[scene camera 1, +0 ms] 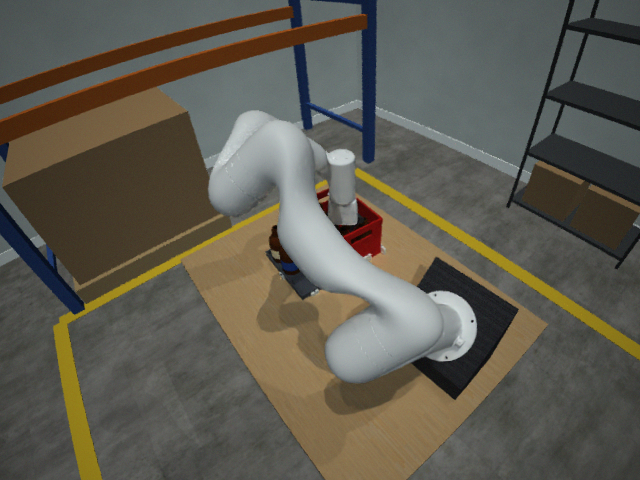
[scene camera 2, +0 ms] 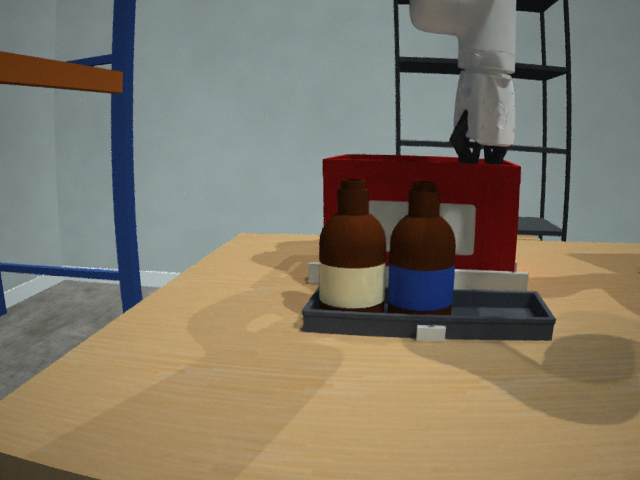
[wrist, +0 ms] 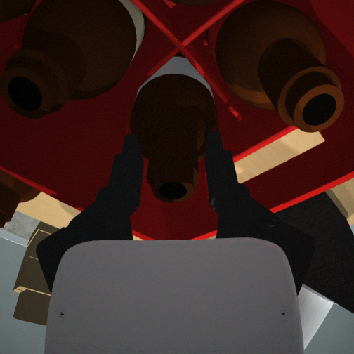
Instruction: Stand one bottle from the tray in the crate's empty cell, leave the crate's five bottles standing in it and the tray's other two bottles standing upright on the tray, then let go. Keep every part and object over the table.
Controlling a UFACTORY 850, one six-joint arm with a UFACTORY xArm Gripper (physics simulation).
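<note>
The red crate (scene camera 1: pixel 368 238) (scene camera 2: pixel 413 178) (wrist: pixel 90 145) stands behind the tray. My gripper (scene camera 2: pixel 481 159) (wrist: pixel 172 147) is open and low over the crate's right end in scene camera 2. In the wrist view its fingers stand either side of a brown bottle (wrist: pixel 167 107) with a pale label, in a crate corner cell, with gaps beside its neck. Its base is hidden. Other brown bottles (wrist: pixel 80 50) (wrist: pixel 270 55) stand in neighbouring cells. On the dark tray (scene camera 1: pixel 302 286) (scene camera 2: pixel 496 330), a cream-labelled bottle (scene camera 1: pixel 275 254) (scene camera 2: pixel 352 286) and a blue-labelled bottle (scene camera 1: pixel 290 267) (scene camera 2: pixel 421 289) stand upright.
The crate's walls and red dividers (wrist: pixel 182 49) surround the fingers closely. White strips (scene camera 2: pixel 491 281) lie along the crate's base. The black base block (scene camera 1: pixel 478 356) of the arm stands on the wooden table (scene camera 1: pixel 273 372) (scene camera 2: pixel 310 413). A rack with orange beams (scene camera 1: pixel 206 56) stands beyond the table.
</note>
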